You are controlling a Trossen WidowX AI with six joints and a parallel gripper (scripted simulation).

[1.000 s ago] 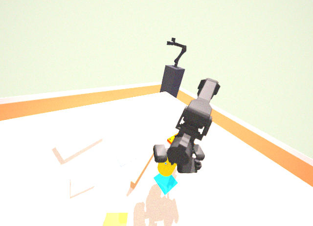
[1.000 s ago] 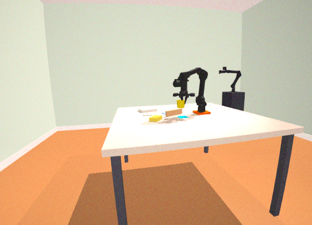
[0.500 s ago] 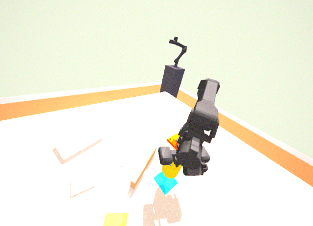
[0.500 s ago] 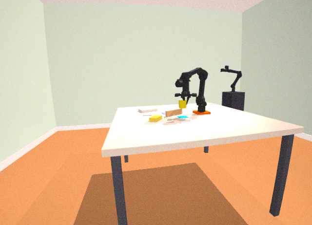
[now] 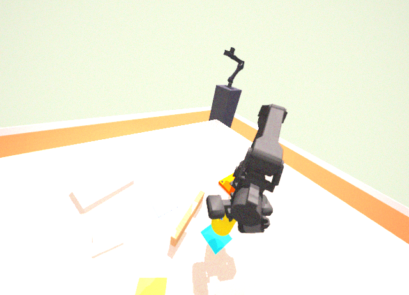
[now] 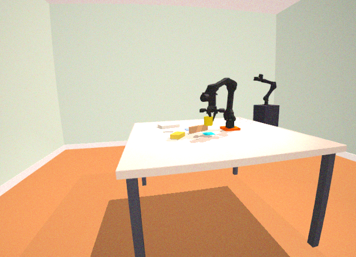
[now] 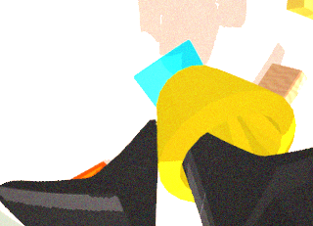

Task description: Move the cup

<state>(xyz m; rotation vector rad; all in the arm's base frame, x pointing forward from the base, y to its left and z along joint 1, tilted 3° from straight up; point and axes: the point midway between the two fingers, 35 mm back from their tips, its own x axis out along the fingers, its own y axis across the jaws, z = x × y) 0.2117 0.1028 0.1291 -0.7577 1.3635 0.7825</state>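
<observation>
My gripper tip is 110 mm above the cyan pad, 20 mm to the left of it and 20 mm short of it. Round my gripper tip: pale slab (420 mm to the right, 270 mm ahead, 90 mm below); tan wooden bar (120 mm to the right, 80 mm below, 70 mm ahead); yellow cup (20 mm to the right, 20 mm ahead).
</observation>
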